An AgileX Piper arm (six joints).
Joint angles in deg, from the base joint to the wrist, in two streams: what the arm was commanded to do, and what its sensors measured. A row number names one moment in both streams.
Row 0, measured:
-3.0, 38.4, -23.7, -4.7, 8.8, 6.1
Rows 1 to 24, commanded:
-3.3, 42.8, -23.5, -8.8, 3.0, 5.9
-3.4, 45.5, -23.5, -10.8, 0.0, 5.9
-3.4, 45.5, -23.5, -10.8, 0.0, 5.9
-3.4, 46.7, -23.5, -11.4, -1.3, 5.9
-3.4, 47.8, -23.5, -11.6, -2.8, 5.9
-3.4, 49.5, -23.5, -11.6, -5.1, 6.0
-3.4, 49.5, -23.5, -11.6, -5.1, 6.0
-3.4, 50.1, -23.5, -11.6, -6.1, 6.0
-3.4, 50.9, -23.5, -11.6, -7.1, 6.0
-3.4, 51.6, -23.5, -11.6, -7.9, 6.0
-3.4, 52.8, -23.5, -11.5, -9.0, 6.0
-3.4, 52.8, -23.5, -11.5, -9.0, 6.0
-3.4, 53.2, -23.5, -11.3, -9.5, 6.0
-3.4, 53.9, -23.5, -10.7, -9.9, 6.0
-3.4, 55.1, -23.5, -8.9, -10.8, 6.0
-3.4, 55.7, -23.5, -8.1, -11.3, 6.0
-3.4, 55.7, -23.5, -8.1, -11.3, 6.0
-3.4, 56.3, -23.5, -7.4, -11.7, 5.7
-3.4, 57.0, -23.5, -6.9, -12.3, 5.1
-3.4, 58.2, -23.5, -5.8, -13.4, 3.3
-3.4, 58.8, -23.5, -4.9, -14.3, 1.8
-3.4, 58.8, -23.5, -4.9, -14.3, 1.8
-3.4, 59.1, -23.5, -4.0, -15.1, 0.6
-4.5, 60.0, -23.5, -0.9, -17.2, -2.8
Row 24, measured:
-3.2, 59.2, -23.6, -4.4, -13.6, 1.4
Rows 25 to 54, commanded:
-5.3, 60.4, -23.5, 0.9, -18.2, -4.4
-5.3, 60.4, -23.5, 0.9, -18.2, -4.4
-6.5, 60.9, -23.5, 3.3, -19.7, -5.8
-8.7, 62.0, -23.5, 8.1, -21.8, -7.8
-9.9, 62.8, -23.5, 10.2, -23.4, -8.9
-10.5, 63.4, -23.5, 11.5, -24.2, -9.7
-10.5, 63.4, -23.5, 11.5, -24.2, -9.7
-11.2, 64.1, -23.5, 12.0, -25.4, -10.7
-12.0, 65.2, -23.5, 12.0, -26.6, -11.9
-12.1, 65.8, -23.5, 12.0, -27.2, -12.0
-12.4, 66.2, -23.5, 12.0, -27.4, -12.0
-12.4, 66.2, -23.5, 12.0, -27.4, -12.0
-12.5, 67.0, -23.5, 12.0, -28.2, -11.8
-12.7, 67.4, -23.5, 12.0, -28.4, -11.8
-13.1, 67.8, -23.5, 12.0, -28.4, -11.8
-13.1, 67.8, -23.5, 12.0, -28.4, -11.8
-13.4, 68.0, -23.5, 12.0, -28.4, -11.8
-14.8, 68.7, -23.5, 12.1, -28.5, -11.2
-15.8, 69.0, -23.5, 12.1, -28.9, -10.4
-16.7, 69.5, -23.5, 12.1, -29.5, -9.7
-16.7, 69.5, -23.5, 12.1, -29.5, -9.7
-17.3, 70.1, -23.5, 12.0, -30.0, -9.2
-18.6, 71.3, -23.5, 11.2, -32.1, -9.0
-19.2, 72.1, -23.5, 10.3, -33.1, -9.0
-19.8, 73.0, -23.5, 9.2, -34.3, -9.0
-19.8, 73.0, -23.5, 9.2, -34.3, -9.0
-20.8, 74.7, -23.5, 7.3, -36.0, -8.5
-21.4, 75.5, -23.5, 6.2, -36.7, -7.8
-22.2, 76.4, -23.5, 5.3, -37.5, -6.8
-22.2, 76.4, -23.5, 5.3, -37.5, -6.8
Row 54, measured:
-20.6, 74.8, -23.5, 8.2, -34.3, -8.4
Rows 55 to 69, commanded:
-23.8, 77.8, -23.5, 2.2, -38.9, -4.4
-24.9, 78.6, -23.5, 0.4, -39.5, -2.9
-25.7, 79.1, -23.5, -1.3, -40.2, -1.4
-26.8, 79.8, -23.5, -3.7, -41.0, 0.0
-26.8, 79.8, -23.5, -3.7, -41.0, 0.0
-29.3, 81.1, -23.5, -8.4, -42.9, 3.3
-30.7, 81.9, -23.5, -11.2, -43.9, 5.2
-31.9, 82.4, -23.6, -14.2, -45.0, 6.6
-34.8, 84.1, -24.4, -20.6, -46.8, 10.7
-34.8, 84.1, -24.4, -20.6, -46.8, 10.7
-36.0, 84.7, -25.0, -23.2, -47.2, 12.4
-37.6, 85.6, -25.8, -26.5, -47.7, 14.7
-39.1, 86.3, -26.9, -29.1, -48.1, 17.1
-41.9, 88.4, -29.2, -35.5, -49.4, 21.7
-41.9, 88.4, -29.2, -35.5, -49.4, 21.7
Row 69, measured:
-38.5, 86.5, -26.2, -26.7, -46.5, 15.6
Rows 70 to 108, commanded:
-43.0, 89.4, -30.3, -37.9, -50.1, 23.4
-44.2, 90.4, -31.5, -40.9, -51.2, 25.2
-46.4, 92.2, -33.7, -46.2, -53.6, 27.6
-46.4, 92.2, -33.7, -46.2, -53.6, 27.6
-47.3, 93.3, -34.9, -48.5, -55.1, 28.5
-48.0, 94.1, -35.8, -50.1, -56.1, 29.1
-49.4, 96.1, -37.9, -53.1, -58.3, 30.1
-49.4, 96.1, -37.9, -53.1, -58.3, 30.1
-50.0, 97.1, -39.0, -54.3, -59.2, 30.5
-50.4, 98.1, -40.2, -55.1, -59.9, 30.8
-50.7, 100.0, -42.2, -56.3, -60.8, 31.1
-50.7, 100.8, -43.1, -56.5, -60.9, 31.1
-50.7, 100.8, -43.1, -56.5, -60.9, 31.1
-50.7, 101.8, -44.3, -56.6, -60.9, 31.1
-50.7, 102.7, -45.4, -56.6, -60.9, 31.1
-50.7, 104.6, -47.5, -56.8, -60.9, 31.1
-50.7, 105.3, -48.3, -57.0, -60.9, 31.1
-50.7, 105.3, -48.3, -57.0, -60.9, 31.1
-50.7, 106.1, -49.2, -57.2, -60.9, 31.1
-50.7, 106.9, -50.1, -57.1, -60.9, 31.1
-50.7, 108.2, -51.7, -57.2, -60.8, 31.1
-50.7, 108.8, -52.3, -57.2, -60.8, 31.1
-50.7, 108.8, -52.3, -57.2, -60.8, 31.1
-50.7, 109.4, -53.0, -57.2, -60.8, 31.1
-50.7, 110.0, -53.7, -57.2, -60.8, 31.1
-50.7, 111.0, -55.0, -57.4, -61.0, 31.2
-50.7, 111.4, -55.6, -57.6, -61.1, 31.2
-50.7, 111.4, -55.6, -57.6, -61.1, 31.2
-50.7, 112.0, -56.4, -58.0, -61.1, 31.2
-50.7, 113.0, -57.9, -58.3, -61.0, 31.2
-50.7, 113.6, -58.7, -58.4, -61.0, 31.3
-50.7, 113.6, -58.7, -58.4, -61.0, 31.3
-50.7, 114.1, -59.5, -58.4, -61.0, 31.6
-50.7, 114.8, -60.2, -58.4, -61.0, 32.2
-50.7, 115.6, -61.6, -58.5, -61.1, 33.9
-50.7, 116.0, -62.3, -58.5, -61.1, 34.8
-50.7, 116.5, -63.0, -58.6, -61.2, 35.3
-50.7, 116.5, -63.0, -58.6, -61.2, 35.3
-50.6, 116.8, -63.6, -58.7, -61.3, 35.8
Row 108, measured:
-50.5, 115.9, -61.9, -58.0, -60.1, 34.0
